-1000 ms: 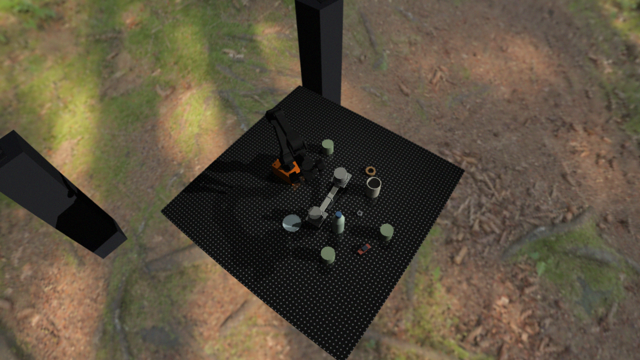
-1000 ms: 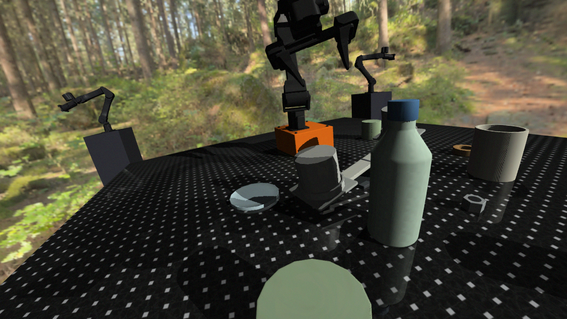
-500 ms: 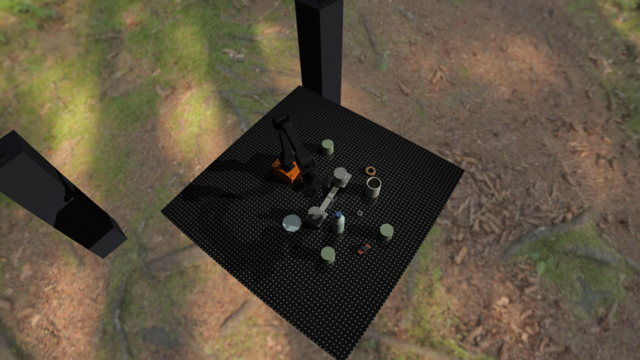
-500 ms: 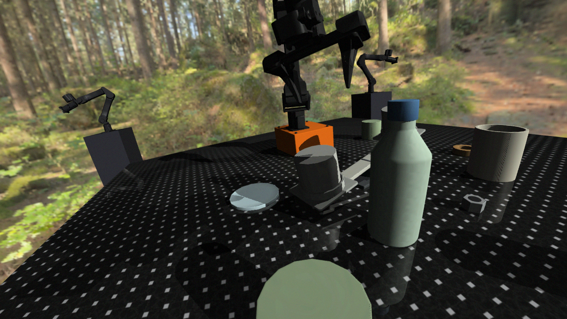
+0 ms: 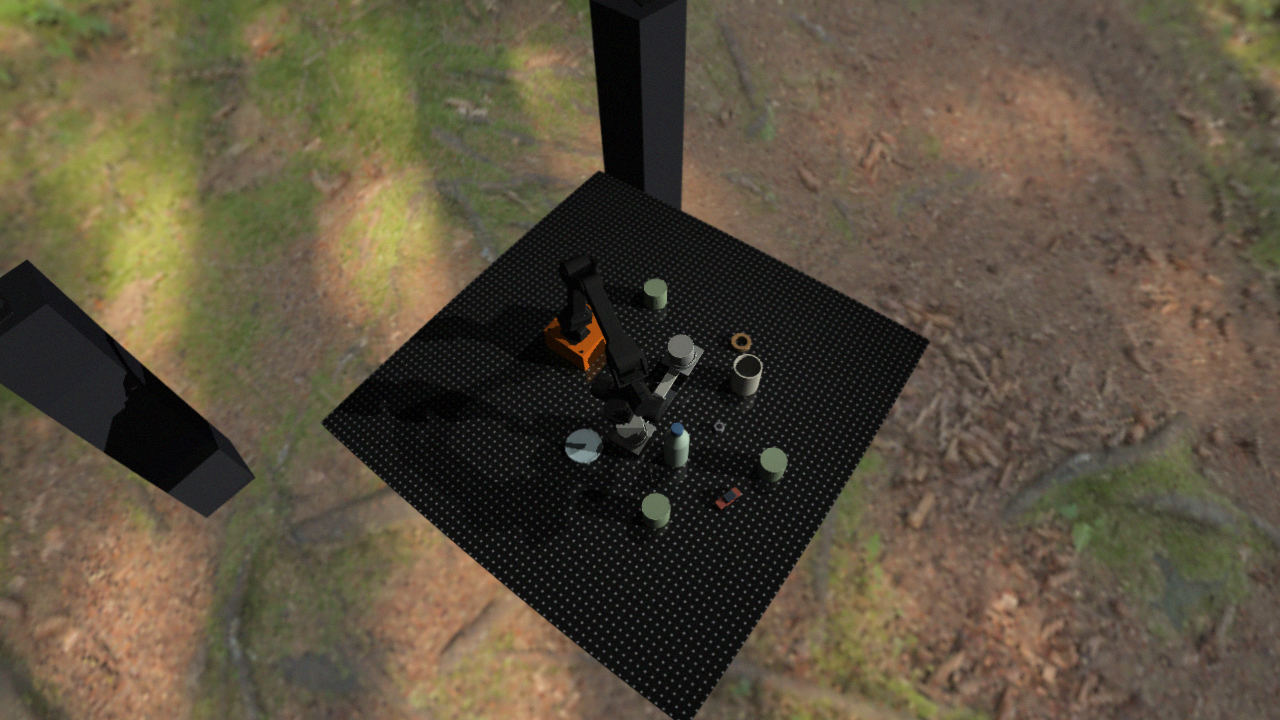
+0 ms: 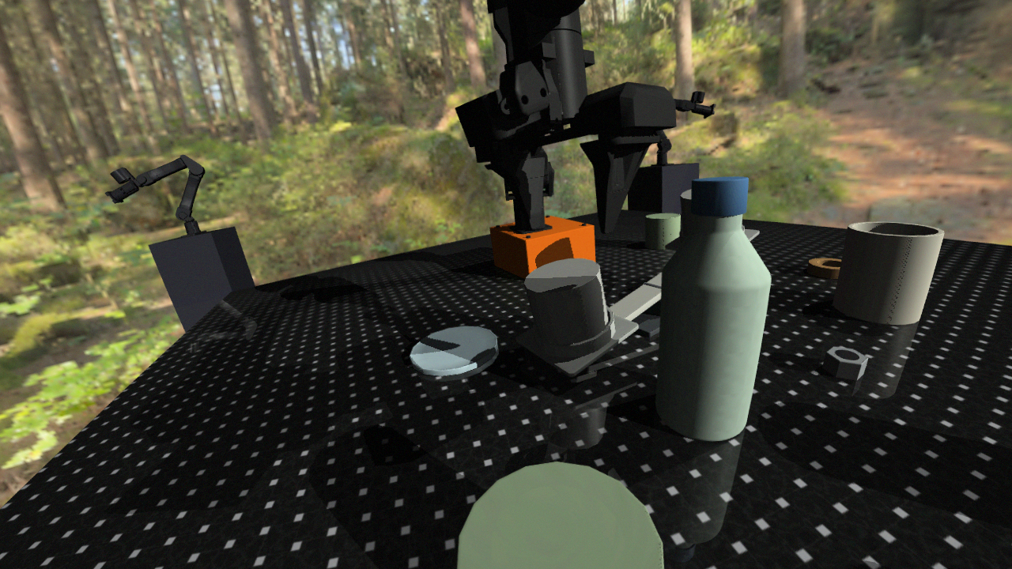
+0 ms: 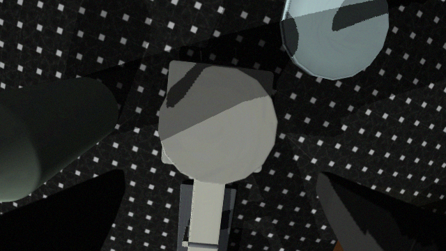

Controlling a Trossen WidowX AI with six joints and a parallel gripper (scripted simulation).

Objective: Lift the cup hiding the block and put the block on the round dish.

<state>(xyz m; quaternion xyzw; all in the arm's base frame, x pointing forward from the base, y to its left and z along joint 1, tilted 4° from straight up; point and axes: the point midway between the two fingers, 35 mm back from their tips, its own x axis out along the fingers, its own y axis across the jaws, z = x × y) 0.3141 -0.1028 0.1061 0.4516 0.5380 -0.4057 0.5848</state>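
The pale green block is 1 cm ahead of my gripper tip and 9 cm below it. Round my gripper tip: round pale blue dish 8 cm behind, 11 cm to the right, 13 cm below; red thing 31 cm ahead, 3 cm to the left, 12 cm below; metal nut 16 cm ahead, 18 cm to the left, 12 cm below.
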